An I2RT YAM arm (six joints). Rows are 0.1 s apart.
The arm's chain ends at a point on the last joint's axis. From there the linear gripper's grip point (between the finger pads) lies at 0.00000 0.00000 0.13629 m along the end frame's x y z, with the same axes.
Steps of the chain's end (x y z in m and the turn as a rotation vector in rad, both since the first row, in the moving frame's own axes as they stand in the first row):
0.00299 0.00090 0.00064 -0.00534 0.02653 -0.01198
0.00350 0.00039 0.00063 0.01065 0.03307 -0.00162
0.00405 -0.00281 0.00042 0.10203 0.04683 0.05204
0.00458 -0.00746 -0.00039 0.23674 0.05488 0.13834
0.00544 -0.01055 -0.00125 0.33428 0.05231 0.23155
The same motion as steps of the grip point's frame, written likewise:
0.00661 0.00161 0.00059 -0.00534 0.02653 -0.01198
0.00801 -0.00106 0.00055 0.01065 0.03307 -0.00162
0.01078 -0.01651 -0.00044 0.10203 0.04683 0.05204
0.01418 -0.03879 -0.00439 0.23674 0.05488 0.13834
0.01757 -0.05403 -0.00894 0.33428 0.05231 0.23155

